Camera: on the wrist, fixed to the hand. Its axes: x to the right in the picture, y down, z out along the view.
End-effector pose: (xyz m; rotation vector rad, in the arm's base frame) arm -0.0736 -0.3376 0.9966 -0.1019 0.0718 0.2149
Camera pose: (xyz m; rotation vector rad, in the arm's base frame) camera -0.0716 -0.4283 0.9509 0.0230 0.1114 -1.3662
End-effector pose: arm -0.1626 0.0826 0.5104 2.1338 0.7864 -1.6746
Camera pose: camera -0.1716 0.1777 0.5450 -0.9561 -1.7467 1.2885
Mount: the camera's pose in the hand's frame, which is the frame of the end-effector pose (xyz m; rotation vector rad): -0.0133 -0.0843 -0.0551 0.1736 0.1207 -1.5714
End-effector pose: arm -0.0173 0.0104 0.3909 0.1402 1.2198 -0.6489
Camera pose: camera -0.1101 -0.0290 0.4030 -0.7334 1.2213 -2.1118
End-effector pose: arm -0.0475 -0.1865 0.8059 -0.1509 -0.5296 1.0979
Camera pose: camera 0.0423 -0.2292 0.7851 0.3278 -0.2839 -0.4057
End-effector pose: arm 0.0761 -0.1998 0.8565 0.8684 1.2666 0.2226
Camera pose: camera -0.0032 -0.2399 0.8073 -0.1884 1.7441 -1.0996
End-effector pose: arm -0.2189 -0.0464 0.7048 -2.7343 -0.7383 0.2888
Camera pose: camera -0.2541 0.0038 0.7858 -1.2981 -2.2594 -0.1751
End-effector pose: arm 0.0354 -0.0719 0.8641 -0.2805 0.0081 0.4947
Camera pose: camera 0.0666 -0.1639 0.8343 -0.0805 -0.0500 -1.0804
